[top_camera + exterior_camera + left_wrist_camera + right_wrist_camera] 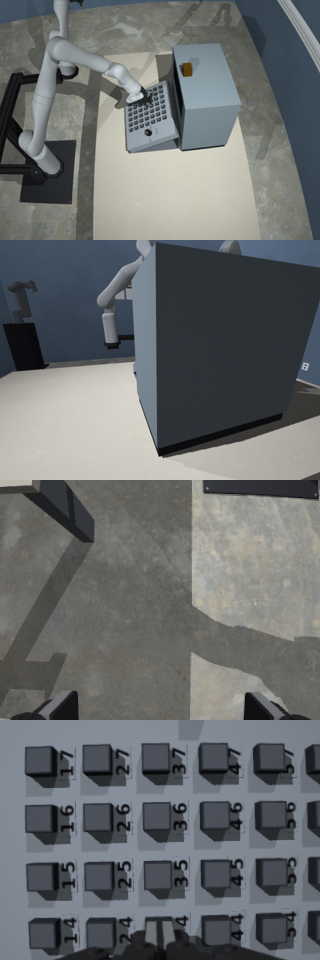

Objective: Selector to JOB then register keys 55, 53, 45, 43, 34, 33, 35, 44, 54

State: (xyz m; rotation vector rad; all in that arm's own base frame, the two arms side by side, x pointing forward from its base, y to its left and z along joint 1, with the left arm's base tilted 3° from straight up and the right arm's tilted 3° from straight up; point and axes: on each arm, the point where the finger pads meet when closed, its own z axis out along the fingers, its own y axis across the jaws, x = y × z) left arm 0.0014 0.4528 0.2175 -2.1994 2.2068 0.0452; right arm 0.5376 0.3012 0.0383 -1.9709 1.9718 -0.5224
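Observation:
My right hand is 80 mm above the sloped grey key panel, 50 mm to the left of it and 10 mm short of it. Round my right hand: black selector knob: 160 mm to the right, 30 mm below, 10 mm behind.

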